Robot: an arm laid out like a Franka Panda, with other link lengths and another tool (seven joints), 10 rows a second.
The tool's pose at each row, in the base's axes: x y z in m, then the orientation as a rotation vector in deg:
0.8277 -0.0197 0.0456 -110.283 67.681 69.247
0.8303 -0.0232 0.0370 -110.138 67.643 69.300
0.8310 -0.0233 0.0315 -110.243 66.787 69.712
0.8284 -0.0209 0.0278 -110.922 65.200 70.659
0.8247 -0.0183 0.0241 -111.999 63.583 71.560
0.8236 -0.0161 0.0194 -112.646 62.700 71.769
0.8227 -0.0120 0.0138 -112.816 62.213 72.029
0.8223 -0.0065 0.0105 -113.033 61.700 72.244
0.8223 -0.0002 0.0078 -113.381 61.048 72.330
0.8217 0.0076 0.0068 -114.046 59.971 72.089
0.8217 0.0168 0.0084 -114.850 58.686 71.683
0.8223 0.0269 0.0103 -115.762 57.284 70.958
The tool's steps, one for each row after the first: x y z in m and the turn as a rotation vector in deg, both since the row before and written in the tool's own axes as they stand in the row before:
0.0096 -0.0007 -0.0002 0.061 -0.123 0.001
0.0052 -0.0005 0.0020 -0.379 -0.413 -0.451
0.0019 0.0013 0.0046 -1.145 -0.531 -0.779
0.0017 0.0021 0.0052 -1.396 -0.271 -0.818
0.0033 0.0000 0.0042 -0.637 0.000 -0.553
0.0035 -0.0012 0.0059 -0.315 -0.167 -0.244
0.0011 -0.0024 0.0059 -0.323 -0.130 -0.280
0.0004 -0.0032 0.0060 -0.349 -0.048 -0.429
-0.0018 -0.0036 0.0068 -0.416 0.127 -0.857
-0.0044 -0.0050 0.0065 -0.443 0.210 -1.064
-0.0047 -0.0062 0.0067 -0.355 0.370 -1.266

